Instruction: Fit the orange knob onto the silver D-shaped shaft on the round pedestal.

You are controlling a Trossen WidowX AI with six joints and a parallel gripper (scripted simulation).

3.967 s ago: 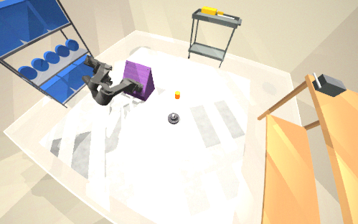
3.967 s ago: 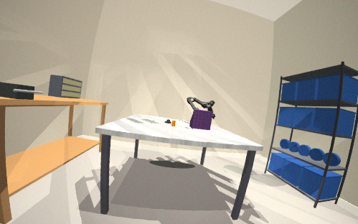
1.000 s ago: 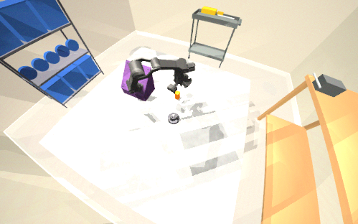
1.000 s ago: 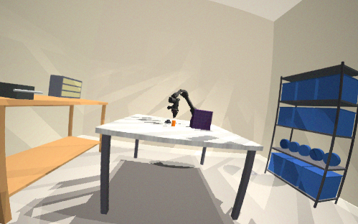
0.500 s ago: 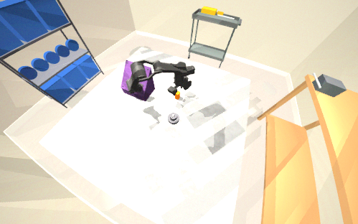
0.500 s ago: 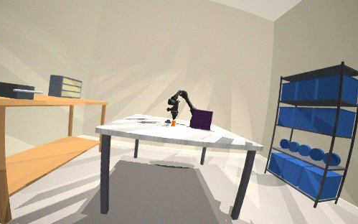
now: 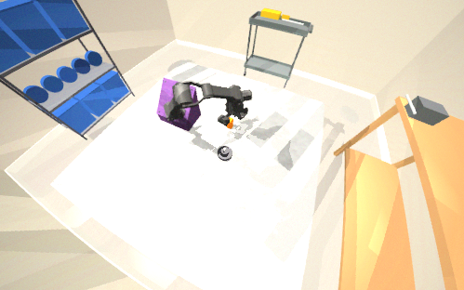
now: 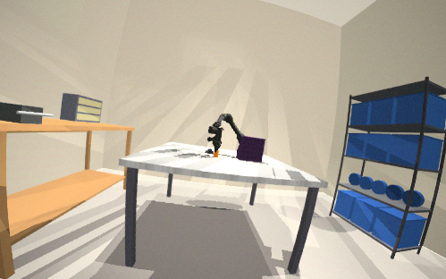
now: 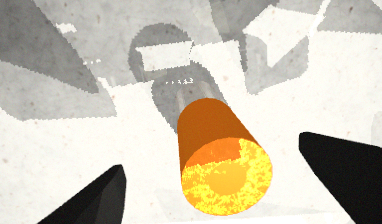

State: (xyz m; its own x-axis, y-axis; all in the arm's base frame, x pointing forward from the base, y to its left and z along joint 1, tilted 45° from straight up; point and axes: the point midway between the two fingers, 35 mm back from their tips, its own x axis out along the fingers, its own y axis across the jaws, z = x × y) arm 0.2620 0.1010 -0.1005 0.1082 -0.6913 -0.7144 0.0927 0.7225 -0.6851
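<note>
Now: the orange knob right at my gripper tip. Round my gripper tip: pedestal 7 cm ahead, 19 cm to the right, 1 cm below.
</note>
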